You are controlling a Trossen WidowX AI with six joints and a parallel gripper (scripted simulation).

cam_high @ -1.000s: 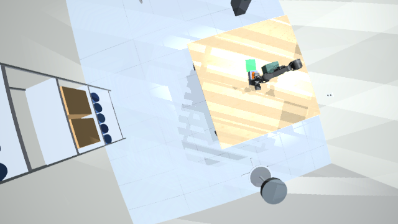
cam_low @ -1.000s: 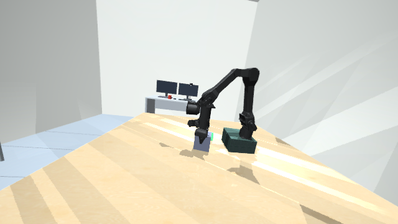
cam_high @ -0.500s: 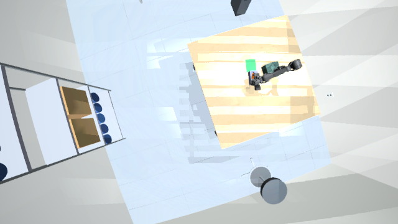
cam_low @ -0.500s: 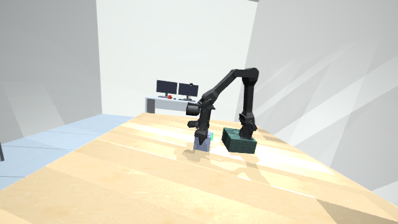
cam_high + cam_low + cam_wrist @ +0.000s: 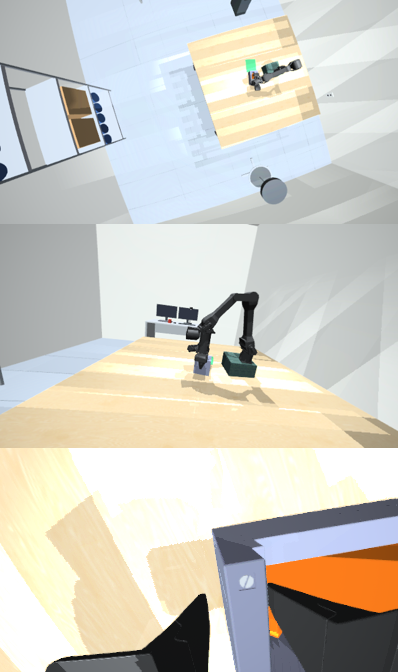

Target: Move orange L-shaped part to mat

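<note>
Now: the orange L-shaped part 10 mm behind my gripper tip and 40 mm to the right of it. Round my gripper tip: green mat: 30 mm behind, 220 mm to the right, 50 mm below.
</note>
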